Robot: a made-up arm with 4 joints.
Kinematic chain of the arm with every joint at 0, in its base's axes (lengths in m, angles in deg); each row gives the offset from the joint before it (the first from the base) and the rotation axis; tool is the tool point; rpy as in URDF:
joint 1: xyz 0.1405 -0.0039 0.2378 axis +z
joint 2: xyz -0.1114 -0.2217 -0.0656 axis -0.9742 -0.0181 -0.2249
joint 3: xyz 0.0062 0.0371 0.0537 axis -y
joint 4: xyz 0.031 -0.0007 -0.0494 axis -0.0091 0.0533 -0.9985
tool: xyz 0.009 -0.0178 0.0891 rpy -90 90 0
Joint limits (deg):
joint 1: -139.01..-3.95
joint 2: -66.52..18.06
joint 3: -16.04..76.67
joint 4: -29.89..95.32
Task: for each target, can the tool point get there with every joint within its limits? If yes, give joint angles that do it. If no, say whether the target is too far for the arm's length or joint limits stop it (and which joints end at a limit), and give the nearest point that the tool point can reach.
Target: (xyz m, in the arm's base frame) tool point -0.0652 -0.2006 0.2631
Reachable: yes | joints -31.02 -44.82 19.38 -5.38
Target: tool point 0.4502 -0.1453 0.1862
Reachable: no: joint limits stop it (at a limit: joint 1, joint 2, joint 3, joint 4) | nearest point 0.0798 -0.1788 0.2417 | short by 0.376 m
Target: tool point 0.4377 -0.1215 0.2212
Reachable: no: joint limits stop it (at a limit: joint 1, joint 2, joint 3, joint 4) | nearest point 0.0798 -0.1788 0.2417 | short by 0.363 m
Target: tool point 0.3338 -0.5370 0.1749
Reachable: no: too far | nearest point 0.0656 -0.2873 0.2381 | short by 0.372 m
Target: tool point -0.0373 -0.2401 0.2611
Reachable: yes | joints -14.72 -40.28 48.84 43.52
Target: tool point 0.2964 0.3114 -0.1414
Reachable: no: too far | nearest point 0.1319 0.2163 0.2411 | short by 0.427 m
